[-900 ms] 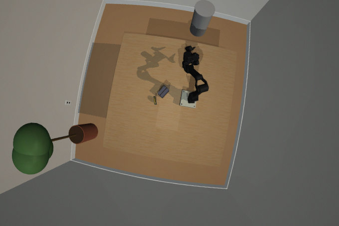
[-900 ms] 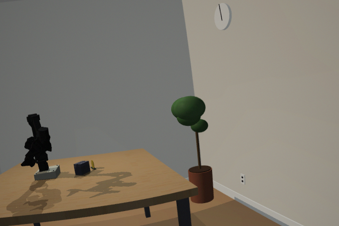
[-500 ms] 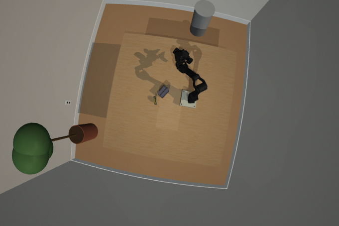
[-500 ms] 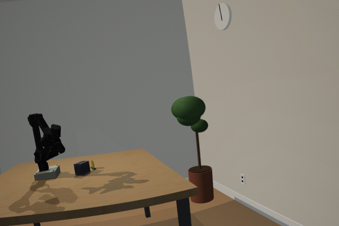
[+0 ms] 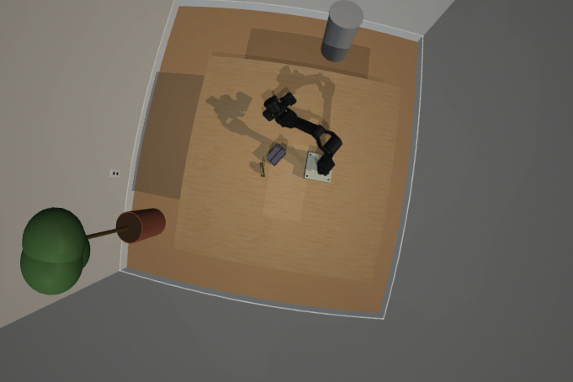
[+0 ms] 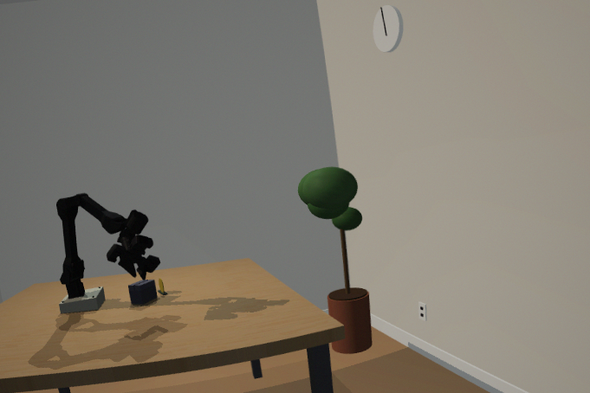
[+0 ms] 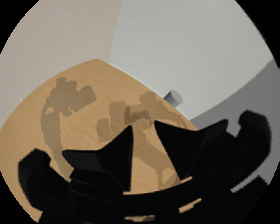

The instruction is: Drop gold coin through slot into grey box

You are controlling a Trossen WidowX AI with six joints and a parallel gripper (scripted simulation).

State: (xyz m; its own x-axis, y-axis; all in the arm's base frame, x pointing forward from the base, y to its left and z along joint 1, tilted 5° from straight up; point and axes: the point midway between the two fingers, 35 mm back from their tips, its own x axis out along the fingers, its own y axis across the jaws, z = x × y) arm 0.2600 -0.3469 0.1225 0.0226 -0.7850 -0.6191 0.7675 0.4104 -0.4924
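Right now my gripper tip is 110 mm short of the gold coin, 370 mm to the right of it and 120 mm above it.
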